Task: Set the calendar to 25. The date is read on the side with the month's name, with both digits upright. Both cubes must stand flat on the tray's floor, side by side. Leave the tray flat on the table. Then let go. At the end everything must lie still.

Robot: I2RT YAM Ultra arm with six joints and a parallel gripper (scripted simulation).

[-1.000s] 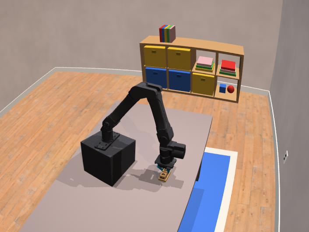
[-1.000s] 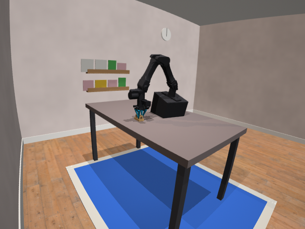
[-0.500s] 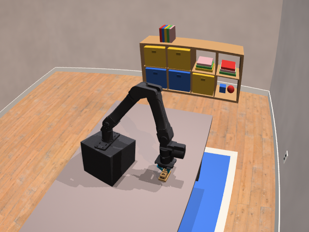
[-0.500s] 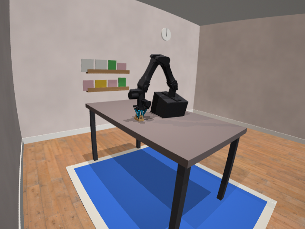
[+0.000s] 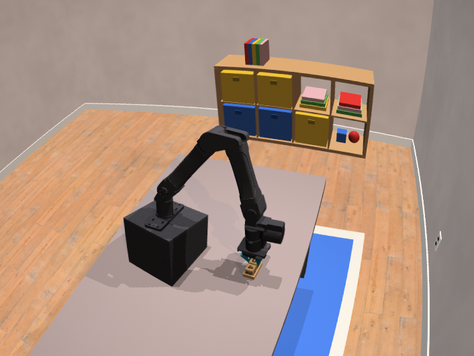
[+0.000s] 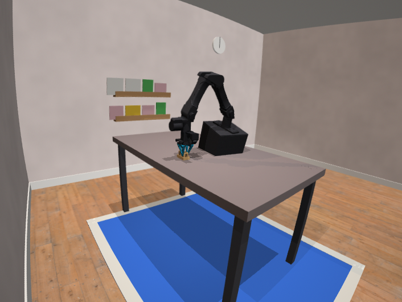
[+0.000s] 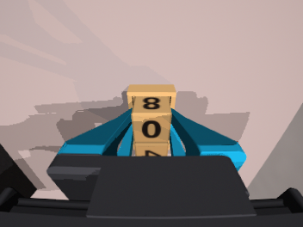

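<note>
The wooden digit cube is right at my hand. Round my hand: tray 20 mm to the right, 20 mm below.
</note>
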